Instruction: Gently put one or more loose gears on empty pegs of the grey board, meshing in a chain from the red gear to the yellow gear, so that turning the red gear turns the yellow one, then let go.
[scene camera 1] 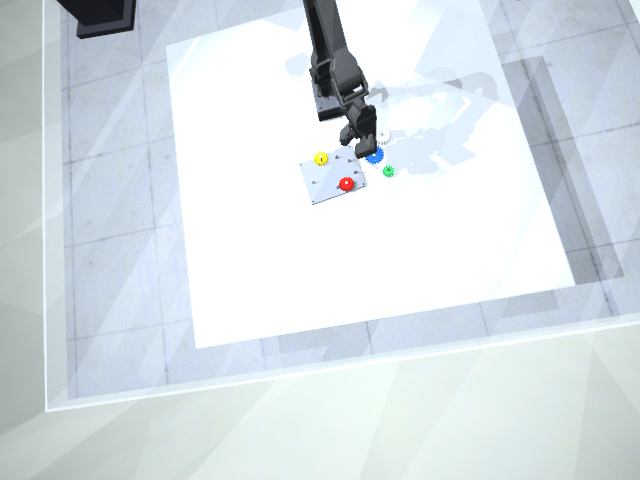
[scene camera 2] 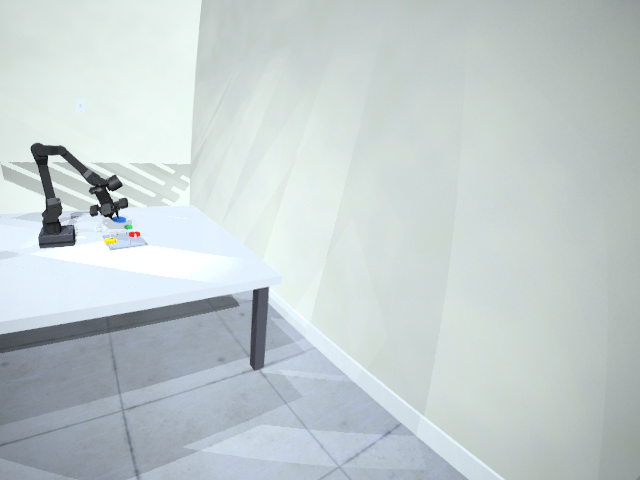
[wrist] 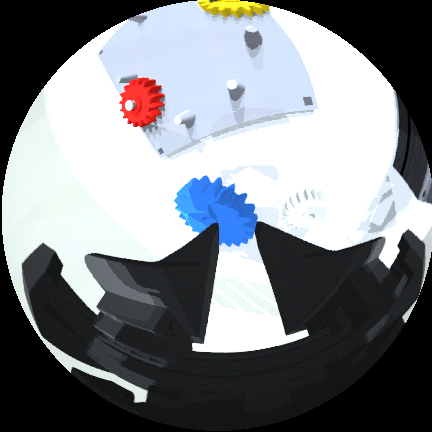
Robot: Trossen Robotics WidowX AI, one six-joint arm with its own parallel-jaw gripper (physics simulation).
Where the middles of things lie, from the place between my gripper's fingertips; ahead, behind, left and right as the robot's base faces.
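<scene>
With the grey board (scene camera 1: 326, 177) as the reference, my gripper is 160 mm to the left of it, 70 mm above it and 50 mm short of it. The blue gear (wrist: 200, 202) is 20 mm ahead of my hand and 10 mm to the right of it. As for the red gear (wrist: 142, 90), I find it 50 mm below my hand, 100 mm to the right of it and 100 mm ahead of it.
</scene>
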